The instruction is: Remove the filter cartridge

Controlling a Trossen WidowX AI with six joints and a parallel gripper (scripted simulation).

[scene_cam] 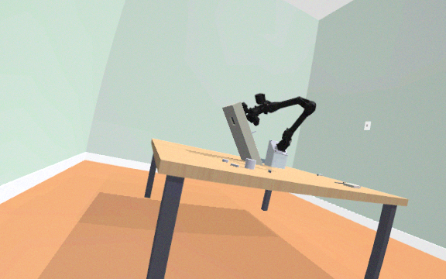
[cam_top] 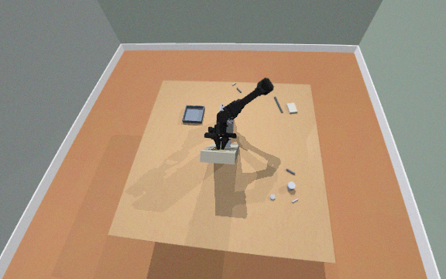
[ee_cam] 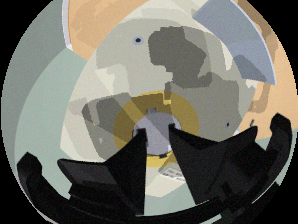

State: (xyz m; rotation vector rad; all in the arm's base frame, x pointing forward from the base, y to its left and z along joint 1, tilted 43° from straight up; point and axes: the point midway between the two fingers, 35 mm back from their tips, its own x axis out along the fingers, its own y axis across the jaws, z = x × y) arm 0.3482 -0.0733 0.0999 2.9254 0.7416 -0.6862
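The filter cartridge is 1 cm below my gripper tip and 1 cm ahead of it. Round my gripper tip: blue-grey tray (43 cm behind, 30 cm to the right, 26 cm below); then white block (56 cm behind, 46 cm to the left, 26 cm below); then service panel (8 cm below, 4 cm behind).
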